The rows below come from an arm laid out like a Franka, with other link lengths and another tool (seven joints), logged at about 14 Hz.
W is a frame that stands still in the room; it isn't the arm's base.
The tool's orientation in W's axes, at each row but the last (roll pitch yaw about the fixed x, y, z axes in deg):
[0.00, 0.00, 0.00]
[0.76, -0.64, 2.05]
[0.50, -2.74, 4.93]
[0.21, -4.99, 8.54]
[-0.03, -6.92, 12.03]
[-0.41, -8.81, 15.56]
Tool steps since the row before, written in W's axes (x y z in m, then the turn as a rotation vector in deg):
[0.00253, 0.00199, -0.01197, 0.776, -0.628, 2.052]
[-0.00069, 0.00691, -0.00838, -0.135, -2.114, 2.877]
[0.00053, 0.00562, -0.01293, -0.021, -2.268, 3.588]
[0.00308, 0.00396, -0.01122, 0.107, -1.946, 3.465]
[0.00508, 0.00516, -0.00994, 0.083, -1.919, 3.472]
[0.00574, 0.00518, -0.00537, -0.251, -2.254, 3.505]
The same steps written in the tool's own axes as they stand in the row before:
[0.00253, 0.00199, -0.01197, 0.776, -0.628, 2.052]
[-0.00054, 0.00682, -0.00847, -0.178, -2.069, 2.907]
[0.00039, 0.00544, -0.01301, -0.044, -2.226, 3.614]
[0.00264, 0.00342, -0.01151, 0.119, -1.928, 3.475]
[0.00480, 0.00399, -0.01059, 0.102, -1.896, 3.484]
[0.00602, 0.00350, -0.00634, -0.300, -2.130, 3.578]

